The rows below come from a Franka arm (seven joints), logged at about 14 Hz.
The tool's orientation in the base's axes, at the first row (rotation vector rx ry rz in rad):
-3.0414, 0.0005, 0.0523
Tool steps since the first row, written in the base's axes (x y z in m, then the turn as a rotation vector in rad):
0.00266, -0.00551, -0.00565, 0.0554, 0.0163, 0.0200
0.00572, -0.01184, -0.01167, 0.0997, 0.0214, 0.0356
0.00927, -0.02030, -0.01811, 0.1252, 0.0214, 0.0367
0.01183, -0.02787, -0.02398, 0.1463, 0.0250, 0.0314
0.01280, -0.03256, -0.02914, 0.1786, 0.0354, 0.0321
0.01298, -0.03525, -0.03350, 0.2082, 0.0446, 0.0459
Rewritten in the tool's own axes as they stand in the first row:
0.00284, 0.00604, 0.00498, 0.0547, -0.0183, -0.0202
0.00610, 0.01293, 0.01023, 0.0984, -0.0250, -0.0367
0.00986, 0.02198, 0.01567, 0.1239, -0.0252, -0.0387
0.01261, 0.03009, 0.02067, 0.1452, -0.0283, -0.0338
0.01375, 0.03527, 0.02530, 0.1774, -0.0388, -0.0345
0.01407, 0.03838, 0.02936, 0.2066, -0.0494, -0.0483

